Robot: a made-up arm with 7 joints. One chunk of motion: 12 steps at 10 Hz.
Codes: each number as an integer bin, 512 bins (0 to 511) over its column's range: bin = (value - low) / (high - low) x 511, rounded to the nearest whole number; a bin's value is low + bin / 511 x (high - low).
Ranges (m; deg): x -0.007..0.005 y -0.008..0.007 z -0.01..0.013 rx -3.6..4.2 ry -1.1..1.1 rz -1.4..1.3
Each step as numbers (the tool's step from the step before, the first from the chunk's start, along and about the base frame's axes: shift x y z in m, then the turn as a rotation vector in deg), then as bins.
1 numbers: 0.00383 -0.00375 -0.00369 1.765 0.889 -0.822
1 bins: 461 145 140 351 462 109
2 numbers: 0.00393 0.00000 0.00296 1.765 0.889 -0.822
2 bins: 465 273 288 351 462 109
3 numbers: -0.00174 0.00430 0.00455 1.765 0.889 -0.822
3 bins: 224 419 323 351 462 109
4 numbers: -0.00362 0.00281 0.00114 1.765 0.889 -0.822
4 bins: 144 368 248 351 462 109
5 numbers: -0.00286 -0.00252 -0.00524 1.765 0.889 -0.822
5 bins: 176 187 106 351 462 109
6 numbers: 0.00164 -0.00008 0.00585 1.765 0.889 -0.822
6 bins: 368 270 352 351 462 109
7 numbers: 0.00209 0.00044 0.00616 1.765 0.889 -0.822
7 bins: 387 288 359 351 462 109
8 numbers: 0.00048 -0.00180 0.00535 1.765 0.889 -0.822
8 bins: 319 211 341 351 462 109
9 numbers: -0.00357 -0.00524 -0.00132 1.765 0.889 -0.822
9 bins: 146 94 193 351 462 109
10 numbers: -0.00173 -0.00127 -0.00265 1.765 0.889 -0.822
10 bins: 224 229 163 351 462 109
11 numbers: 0.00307 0.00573 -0.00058 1.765 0.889 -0.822
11 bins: 429 468 209 351 462 109
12 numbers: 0.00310 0.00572 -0.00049 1.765 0.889 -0.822
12 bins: 430 467 211 351 462 109
